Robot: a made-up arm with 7 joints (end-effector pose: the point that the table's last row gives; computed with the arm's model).
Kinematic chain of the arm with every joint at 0, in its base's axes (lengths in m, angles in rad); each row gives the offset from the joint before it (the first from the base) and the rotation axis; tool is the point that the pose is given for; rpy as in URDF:
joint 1: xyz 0 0 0.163 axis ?
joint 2: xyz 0 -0.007 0.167 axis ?
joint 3: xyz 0 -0.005 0.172 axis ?
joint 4: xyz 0 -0.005 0.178 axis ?
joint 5: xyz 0 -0.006 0.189 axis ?
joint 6: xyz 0 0 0.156 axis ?
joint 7: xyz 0 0 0.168 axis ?
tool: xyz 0 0 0 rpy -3.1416 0 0
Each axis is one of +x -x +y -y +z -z.
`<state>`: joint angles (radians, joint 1 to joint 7).
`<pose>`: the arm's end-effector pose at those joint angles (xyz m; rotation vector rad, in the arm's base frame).
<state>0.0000 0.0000 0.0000 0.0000 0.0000 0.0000 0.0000</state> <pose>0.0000 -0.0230 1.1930 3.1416 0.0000 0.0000</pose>
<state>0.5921 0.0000 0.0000 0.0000 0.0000 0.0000 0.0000</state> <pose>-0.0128 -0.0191 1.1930 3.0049 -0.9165 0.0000</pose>
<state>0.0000 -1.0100 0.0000 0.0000 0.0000 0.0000 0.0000</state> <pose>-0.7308 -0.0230 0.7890 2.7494 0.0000 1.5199</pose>
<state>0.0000 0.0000 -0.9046 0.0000 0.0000 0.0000 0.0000</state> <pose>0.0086 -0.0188 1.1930 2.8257 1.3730 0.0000</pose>
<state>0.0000 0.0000 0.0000 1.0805 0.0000 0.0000 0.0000</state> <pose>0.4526 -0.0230 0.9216 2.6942 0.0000 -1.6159</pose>
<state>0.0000 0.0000 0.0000 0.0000 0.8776 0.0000 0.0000</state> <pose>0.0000 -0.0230 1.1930 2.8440 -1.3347 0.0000</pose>
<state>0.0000 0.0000 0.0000 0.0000 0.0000 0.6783 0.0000</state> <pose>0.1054 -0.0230 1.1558 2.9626 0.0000 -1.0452</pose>
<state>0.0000 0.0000 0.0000 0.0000 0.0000 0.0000 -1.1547</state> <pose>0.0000 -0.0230 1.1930 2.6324 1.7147 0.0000</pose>
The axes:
joint 1: -z
joint 2: +y
joint 3: -z
joint 4: +y
joint 5: -z
joint 6: +y
joint 7: -z

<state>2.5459 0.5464 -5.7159 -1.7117 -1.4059 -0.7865 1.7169</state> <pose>0.2769 0.0367 0.7927 0.5276 -1.8879 0.7533</pose>
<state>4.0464 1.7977 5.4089 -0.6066 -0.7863 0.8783 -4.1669</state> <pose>-0.4116 0.6865 0.3304 0.9122 1.4825 0.1160</pose>
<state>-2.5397 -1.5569 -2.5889 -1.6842 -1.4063 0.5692 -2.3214</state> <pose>0.4397 0.1023 0.7060 -0.0621 -2.2751 1.2007</pose>
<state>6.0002 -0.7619 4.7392 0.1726 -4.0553 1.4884 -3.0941</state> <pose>-0.3636 -0.1630 0.9500 -0.2910 -2.3497 -0.5490</pose>
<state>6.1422 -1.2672 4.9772 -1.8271 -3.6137 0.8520 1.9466</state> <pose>-0.0709 -0.4421 0.3277 -1.9316 0.4054 2.0135</pose>
